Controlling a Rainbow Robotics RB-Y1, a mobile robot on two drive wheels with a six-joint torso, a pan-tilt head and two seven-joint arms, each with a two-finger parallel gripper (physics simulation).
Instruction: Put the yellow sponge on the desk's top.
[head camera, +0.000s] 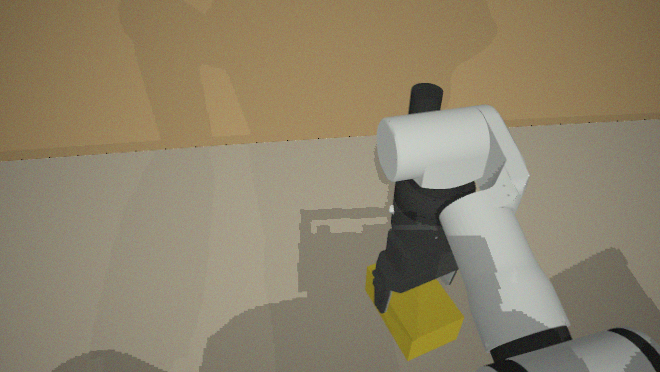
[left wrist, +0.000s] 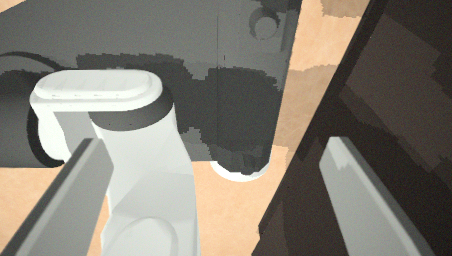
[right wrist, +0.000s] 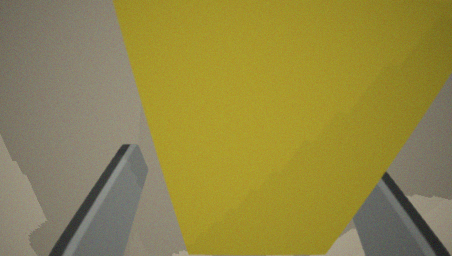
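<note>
The yellow sponge is a block on the pale desk top. It fills much of the right wrist view. My right gripper is open over the far part of the sponge, one finger at its left side in the head view. In the right wrist view the sponge shows between the two fingers and hides the tip of the finger at the right; contact there I cannot tell. My left gripper is open and empty, away from the sponge; it does not show in the head view.
A tan wall stands behind the desk top. In the left wrist view a dark cabinet front is close at the right, beside one finger. The robot's dark base and white body part show at the left, above the tan floor.
</note>
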